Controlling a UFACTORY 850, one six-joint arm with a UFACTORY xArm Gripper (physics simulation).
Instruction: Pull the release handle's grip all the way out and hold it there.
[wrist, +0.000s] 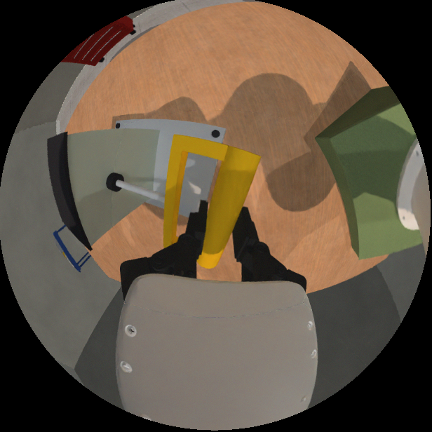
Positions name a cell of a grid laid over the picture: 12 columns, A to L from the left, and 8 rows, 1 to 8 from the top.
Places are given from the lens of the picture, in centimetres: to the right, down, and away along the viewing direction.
my gripper (G4): 1, 0, 13
grey base plate (E3): -8, -14, 18
